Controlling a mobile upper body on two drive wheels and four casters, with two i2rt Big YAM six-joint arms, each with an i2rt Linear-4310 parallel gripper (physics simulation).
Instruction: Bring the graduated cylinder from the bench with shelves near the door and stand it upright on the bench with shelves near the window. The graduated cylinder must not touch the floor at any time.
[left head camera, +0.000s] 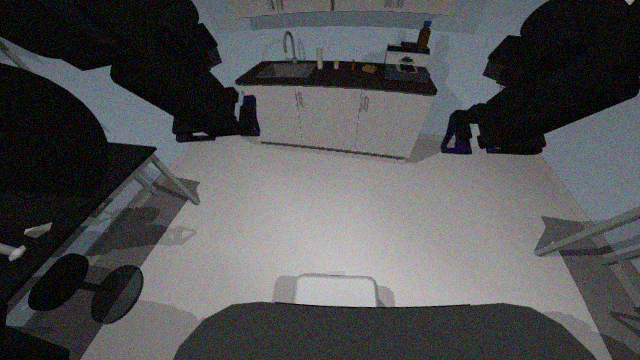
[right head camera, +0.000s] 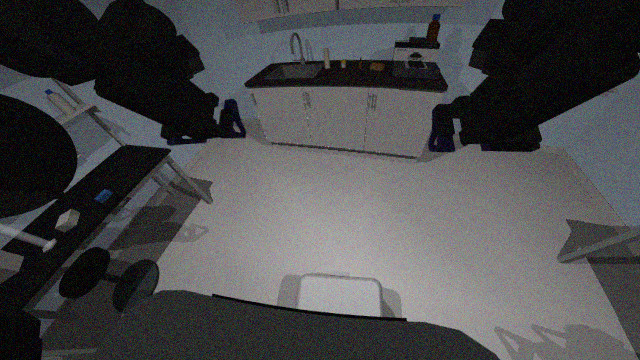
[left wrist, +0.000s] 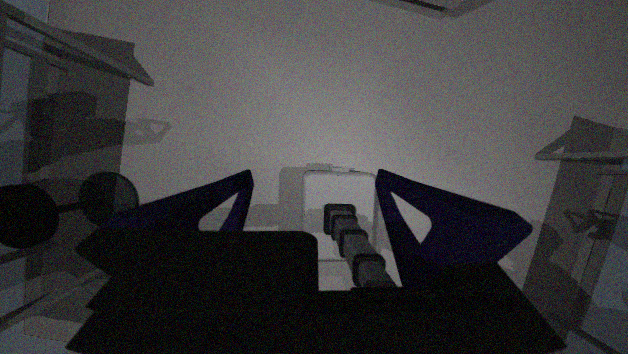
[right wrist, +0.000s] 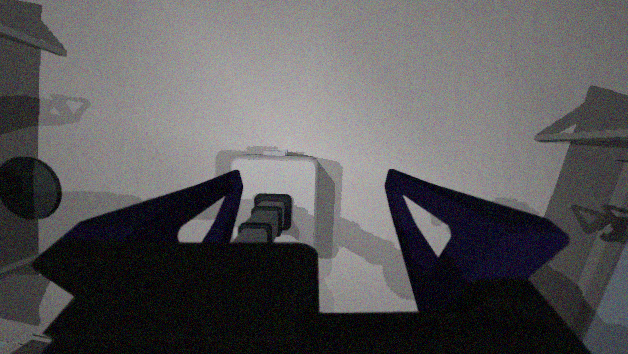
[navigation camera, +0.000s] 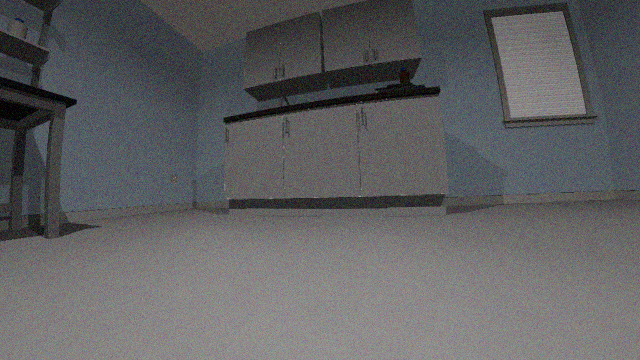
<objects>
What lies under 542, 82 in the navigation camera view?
A window.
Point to my right gripper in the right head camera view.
455, 147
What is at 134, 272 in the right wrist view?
My right gripper.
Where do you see my left gripper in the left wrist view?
314, 176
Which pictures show my left gripper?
The left head camera view, the right head camera view and the left wrist view only.
</objects>
